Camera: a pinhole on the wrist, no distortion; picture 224 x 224 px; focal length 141.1 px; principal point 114.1 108.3 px. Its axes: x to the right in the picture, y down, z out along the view. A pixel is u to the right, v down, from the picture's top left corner.
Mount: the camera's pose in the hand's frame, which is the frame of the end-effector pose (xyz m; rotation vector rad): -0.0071 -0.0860 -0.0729 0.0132 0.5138 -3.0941
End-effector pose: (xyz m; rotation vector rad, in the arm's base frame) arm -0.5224 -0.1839 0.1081 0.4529 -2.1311 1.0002
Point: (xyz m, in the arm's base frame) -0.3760 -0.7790 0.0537
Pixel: 144.4 150.4
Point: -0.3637 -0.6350 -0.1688
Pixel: 199.1 104.9
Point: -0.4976 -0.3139 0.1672
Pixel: 78.0 103.7
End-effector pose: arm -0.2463 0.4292 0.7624 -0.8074 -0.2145 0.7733
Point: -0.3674 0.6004 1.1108
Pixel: 112.2 68.0
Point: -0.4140 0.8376 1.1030
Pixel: 77.8 29.8
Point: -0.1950 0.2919 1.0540
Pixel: 164.5 196.0
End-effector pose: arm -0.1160 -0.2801 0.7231 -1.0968 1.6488 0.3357
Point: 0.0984 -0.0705 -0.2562
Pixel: outside the picture
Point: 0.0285 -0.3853 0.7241
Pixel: 40.2 174.4
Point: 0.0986 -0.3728 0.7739
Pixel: 106.6 196.2
